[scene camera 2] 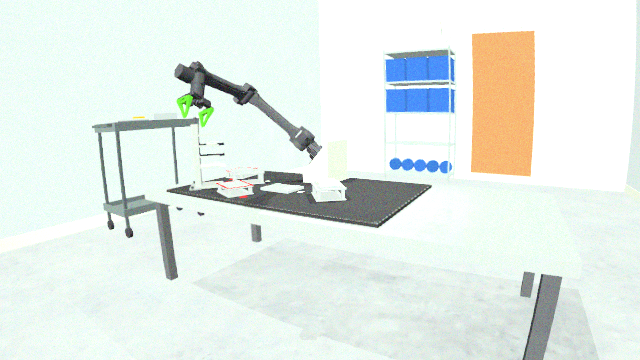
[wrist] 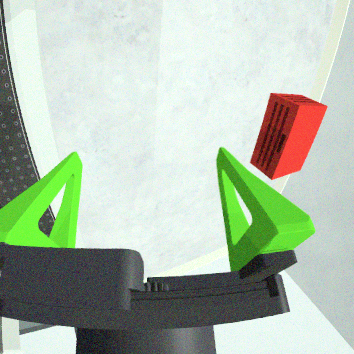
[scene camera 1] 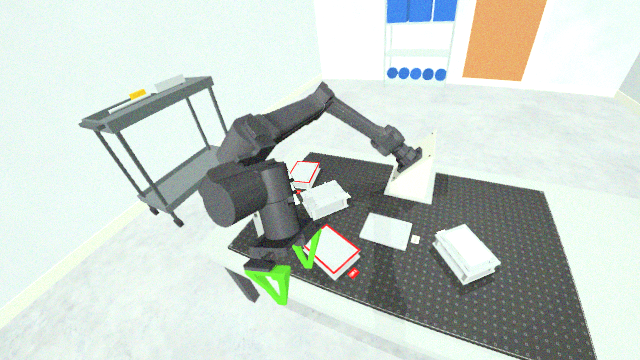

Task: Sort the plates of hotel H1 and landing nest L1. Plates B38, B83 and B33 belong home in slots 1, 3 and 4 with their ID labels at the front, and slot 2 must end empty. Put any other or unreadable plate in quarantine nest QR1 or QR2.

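Frame: origin at the arm's base, x up, y right, z ahead, level; metres.
Where they show: gripper, fingertip midpoint: (scene camera 2: 194, 122) (wrist: 147, 154) (scene camera 1: 296, 284); arm's base at its link origin: (scene camera 2: 321, 157) (scene camera 1: 411, 161).
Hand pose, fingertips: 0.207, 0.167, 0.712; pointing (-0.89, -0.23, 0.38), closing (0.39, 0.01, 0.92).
Note:
Each offset is from my fingertips to the top centre of the thing, as dx, dy, dz. "spot": to the spot under its first point. Level surfaces: height alone.
My gripper (scene camera 1: 296, 285) (scene camera 2: 194, 120) (wrist: 147, 154) is open with nothing between its green fingers, high above the table's left edge. Hotel H1 (scene camera 2: 196, 160) stands upright at the mat's left end; the arm mostly hides it in scene camera 1. Its shelves show dark and white edges, but no ID labels are readable. A red-bordered nest {-0.280, +0.057, -0.272} (scene camera 1: 334, 250) (scene camera 2: 235, 185) stands near the front edge, another red-bordered nest {-0.280, +0.319, -0.650} (scene camera 1: 304, 172) at the back left. A white nest {-0.250, +0.157, -0.495} (scene camera 1: 325, 200) stands between them. Another white nest (scene camera 1: 465, 252) (scene camera 2: 328, 191) is at the right. Which one is L1 is unclear.
A low flat white pad {spot: -0.314, -0.113, -0.405} (scene camera 1: 386, 231) (scene camera 2: 282, 188) lies mid-mat on the black mat {dx -0.325} (scene camera 1: 525, 250). The arm's base is at the pale angled panel (scene camera 1: 422, 182). A grey cart (scene camera 1: 176, 177) (scene camera 2: 150, 124) stands left of the table. A red slotted block (wrist: 289, 135) shows right in the wrist view.

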